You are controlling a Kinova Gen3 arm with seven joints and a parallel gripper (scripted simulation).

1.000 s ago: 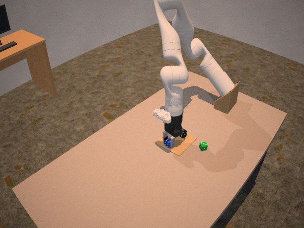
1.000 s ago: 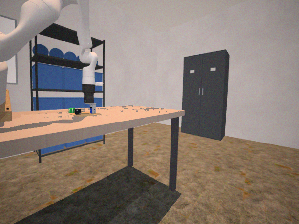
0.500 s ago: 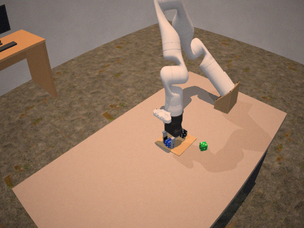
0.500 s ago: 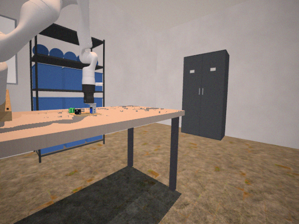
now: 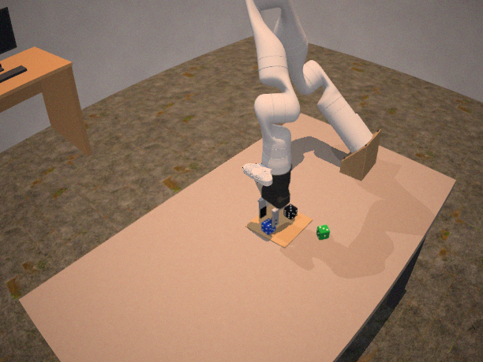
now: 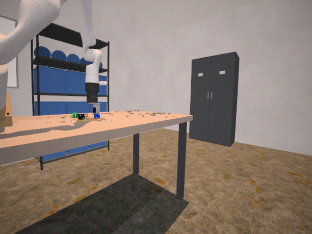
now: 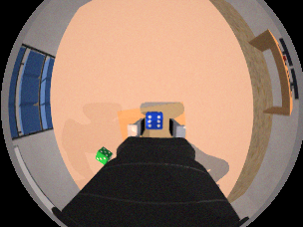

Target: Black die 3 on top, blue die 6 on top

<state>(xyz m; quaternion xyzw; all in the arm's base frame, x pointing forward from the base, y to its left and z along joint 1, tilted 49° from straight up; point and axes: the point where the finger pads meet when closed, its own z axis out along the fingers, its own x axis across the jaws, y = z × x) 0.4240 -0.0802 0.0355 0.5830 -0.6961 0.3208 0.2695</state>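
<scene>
The blue die is 10 mm ahead of my hand and 30 mm below it. Round my hand: black die (80 mm behind, 20 mm to the left, 30 mm below); then green die (70 mm behind, 140 mm to the left, 40 mm below); then orange mat (40 mm behind, 10 mm to the left, 50 mm below).
</scene>
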